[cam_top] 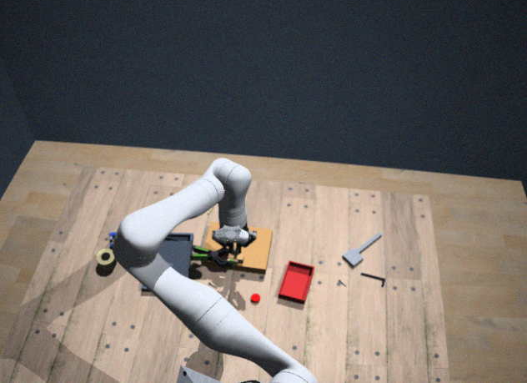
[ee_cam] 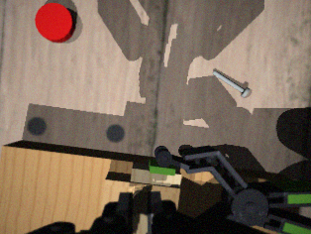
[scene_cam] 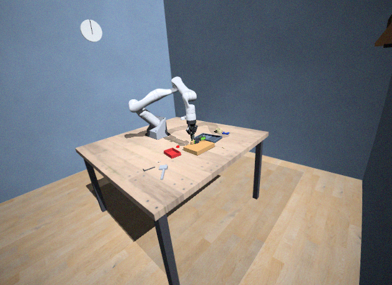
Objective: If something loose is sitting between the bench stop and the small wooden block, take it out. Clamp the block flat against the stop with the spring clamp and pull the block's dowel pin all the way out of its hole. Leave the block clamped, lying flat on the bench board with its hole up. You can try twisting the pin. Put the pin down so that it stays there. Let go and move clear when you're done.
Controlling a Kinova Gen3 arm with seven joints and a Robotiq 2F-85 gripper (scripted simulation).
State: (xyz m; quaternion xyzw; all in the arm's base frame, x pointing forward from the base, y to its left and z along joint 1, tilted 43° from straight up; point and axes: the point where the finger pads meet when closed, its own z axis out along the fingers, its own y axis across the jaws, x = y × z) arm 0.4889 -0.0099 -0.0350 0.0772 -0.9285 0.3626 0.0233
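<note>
Now: the dowel pin 2 cm below my hand. Also, from my hand: bench board (7 cm below, 5 cm ahead, 1 cm to the left); then wooden block (5 cm below); then red disc (10 cm behind, 9 cm below, 8 cm to the right).
</note>
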